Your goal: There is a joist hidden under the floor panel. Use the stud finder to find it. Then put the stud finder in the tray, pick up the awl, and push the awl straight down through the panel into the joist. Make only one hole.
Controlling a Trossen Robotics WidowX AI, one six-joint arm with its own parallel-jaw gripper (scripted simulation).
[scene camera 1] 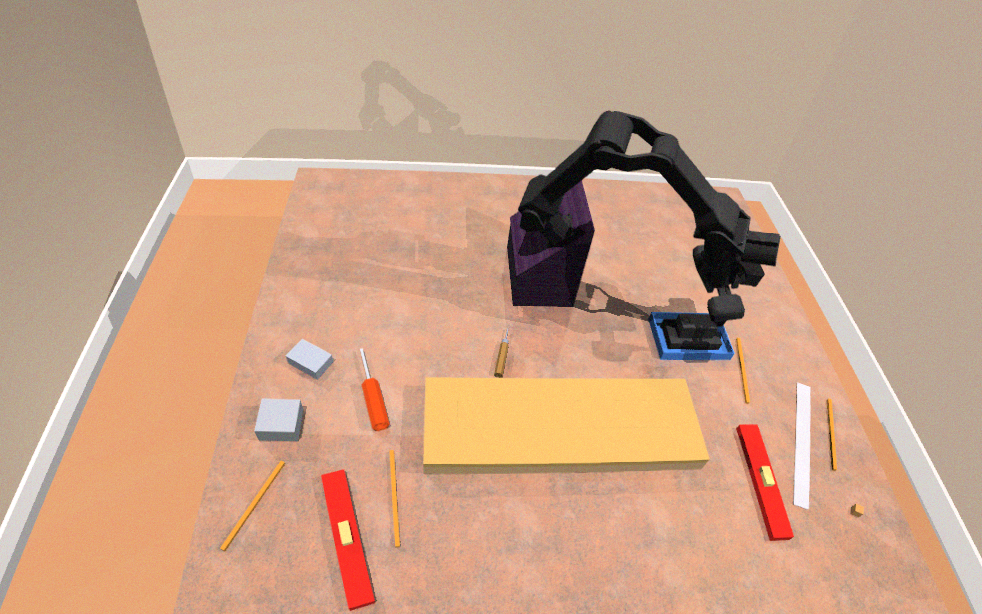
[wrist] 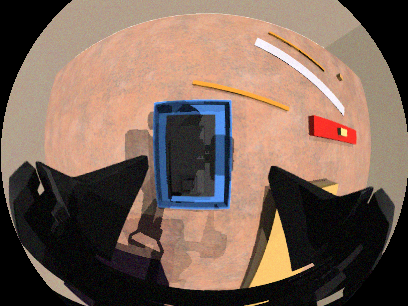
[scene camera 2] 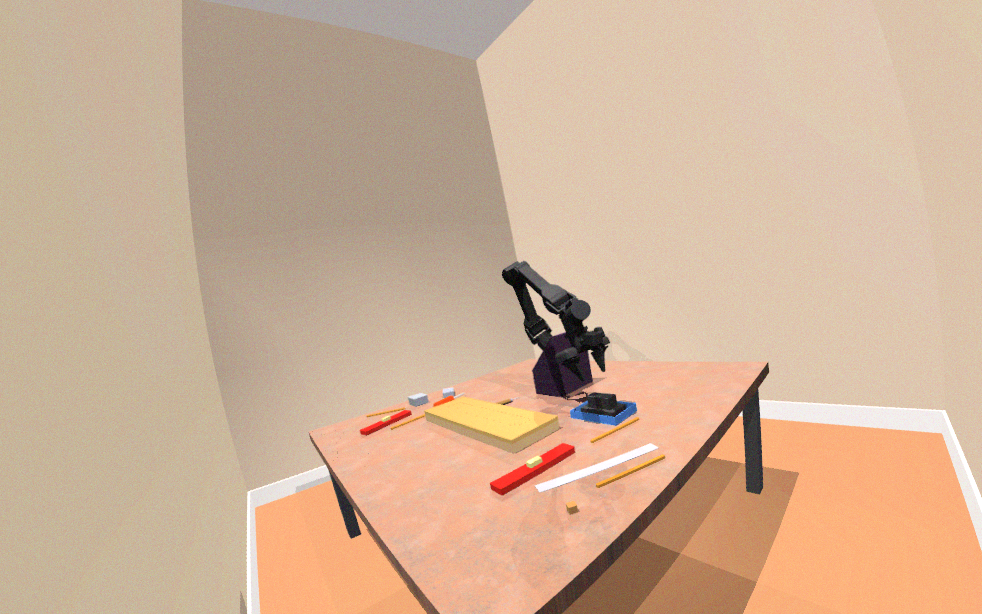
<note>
My gripper is open, with nothing in its grasp. I also see a dark stud finder, a white ruler and an orange screwdriver.
My gripper is seen too in the wrist view and in scene camera 2.
</note>
